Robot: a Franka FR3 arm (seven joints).
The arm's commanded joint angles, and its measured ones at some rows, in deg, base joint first. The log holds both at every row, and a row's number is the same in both.
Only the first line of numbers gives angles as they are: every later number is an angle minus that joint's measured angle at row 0.
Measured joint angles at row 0: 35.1, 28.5, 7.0, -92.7, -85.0, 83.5, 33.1
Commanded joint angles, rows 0 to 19: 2.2, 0.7, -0.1, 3.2, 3.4, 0.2, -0.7; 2.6, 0.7, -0.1, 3.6, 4.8, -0.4, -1.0; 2.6, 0.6, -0.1, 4.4, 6.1, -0.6, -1.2; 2.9, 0.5, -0.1, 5.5, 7.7, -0.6, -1.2; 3.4, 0.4, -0.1, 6.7, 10.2, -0.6, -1.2; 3.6, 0.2, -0.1, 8.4, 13.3, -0.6, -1.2; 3.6, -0.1, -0.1, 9.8, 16.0, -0.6, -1.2; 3.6, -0.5, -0.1, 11.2, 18.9, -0.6, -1.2; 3.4, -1.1, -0.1, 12.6, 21.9, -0.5, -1.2; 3.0, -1.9, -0.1, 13.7, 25.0, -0.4, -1.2; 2.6, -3.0, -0.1, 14.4, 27.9, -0.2, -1.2; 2.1, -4.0, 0.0, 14.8, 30.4, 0.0, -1.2; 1.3, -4.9, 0.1, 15.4, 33.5, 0.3, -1.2; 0.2, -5.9, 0.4, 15.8, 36.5, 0.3, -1.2; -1.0, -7.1, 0.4, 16.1, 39.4, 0.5, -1.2; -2.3, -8.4, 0.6, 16.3, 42.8, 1.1, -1.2; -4.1, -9.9, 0.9, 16.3, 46.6, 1.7, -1.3; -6.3, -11.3, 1.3, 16.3, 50.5, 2.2, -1.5; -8.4, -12.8, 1.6, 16.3, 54.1, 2.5, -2.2; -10.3, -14.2, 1.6, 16.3, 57.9, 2.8, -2.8
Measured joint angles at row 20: -3.9, -9.7, 0.0, 17.0, 48.1, 0.8, -0.4
